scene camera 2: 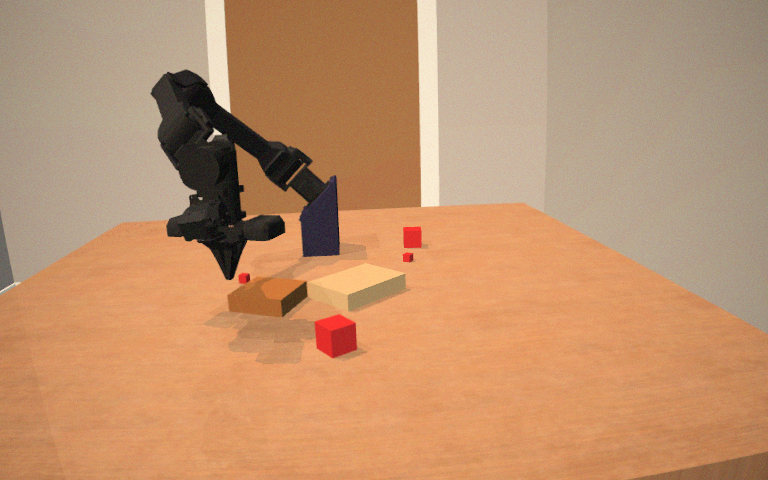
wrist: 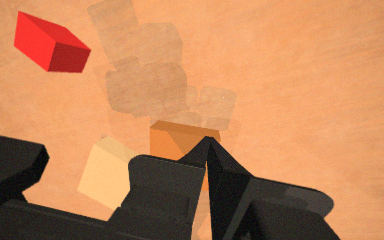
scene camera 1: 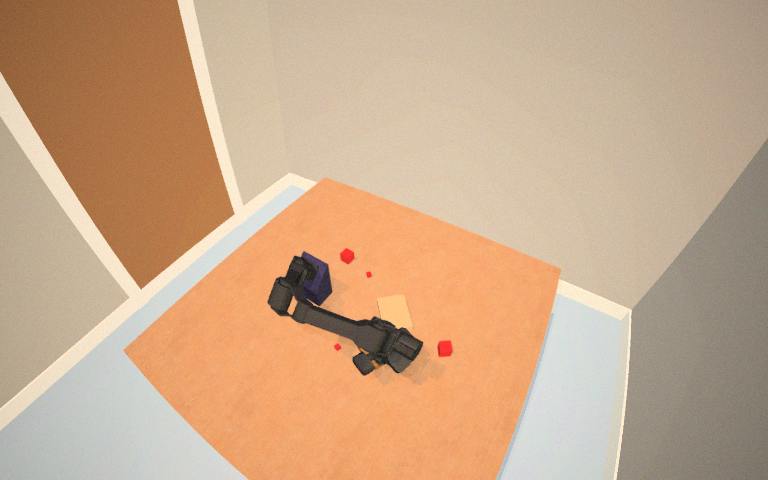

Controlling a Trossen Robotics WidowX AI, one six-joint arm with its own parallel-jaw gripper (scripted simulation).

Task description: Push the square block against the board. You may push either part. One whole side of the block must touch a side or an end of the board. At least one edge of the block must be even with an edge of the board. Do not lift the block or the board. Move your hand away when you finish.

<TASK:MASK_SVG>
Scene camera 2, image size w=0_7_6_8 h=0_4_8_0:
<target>gripper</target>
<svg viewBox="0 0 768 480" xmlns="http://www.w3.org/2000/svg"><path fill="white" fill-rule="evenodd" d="M239 179L220 182L206 190L197 190L197 194L189 195L190 206L185 209L182 215L170 218L166 225L168 237L183 237L187 242L197 239L198 243L207 246L218 262L226 280L234 278L240 256L248 240L269 241L286 233L285 222L280 215L259 215L248 220L242 220L242 218L246 217L246 210L241 211L240 193L244 192L244 185L239 185Z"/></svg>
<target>board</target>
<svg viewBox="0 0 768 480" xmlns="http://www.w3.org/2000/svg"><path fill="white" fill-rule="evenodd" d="M406 273L365 263L308 282L310 299L350 312L406 289Z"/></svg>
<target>square block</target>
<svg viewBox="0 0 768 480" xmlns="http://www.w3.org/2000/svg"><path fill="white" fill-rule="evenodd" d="M227 295L229 311L283 317L308 297L308 288L305 280L256 276Z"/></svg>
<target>red cube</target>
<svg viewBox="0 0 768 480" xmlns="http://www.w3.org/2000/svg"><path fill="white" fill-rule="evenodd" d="M340 315L333 315L315 321L317 349L332 358L357 350L356 322Z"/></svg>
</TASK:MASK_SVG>
